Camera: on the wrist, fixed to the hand. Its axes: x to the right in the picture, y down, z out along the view.
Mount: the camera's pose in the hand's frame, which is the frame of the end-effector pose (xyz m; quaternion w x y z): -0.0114 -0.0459 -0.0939 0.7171 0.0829 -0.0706 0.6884
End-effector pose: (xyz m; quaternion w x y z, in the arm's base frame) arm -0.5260 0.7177 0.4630 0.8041 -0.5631 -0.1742 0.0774
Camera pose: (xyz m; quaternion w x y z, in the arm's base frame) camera -0.5054 0.6153 0.4750 0.5577 -0.4516 0.2124 0.6632
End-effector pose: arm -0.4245 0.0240 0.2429 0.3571 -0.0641 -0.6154 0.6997
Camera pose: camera -0.3471 0.0934 0.2585 0.2637 0.3906 0.3644 -0.8032
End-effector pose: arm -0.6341 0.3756 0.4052 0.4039 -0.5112 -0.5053 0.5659
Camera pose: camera -0.5425 0.3869 0.4555 0.0932 0.6410 -0.0080 -0.7618
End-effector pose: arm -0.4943 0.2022 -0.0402 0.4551 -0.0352 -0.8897 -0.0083
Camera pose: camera -0.4149 0.1514 0.0063 0.2722 -0.6006 -0.6466 0.3836
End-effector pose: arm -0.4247 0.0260 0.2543 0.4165 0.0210 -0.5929 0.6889
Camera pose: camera -0.3461 0.0958 0.2572 0.2192 0.3099 0.4119 -0.8284
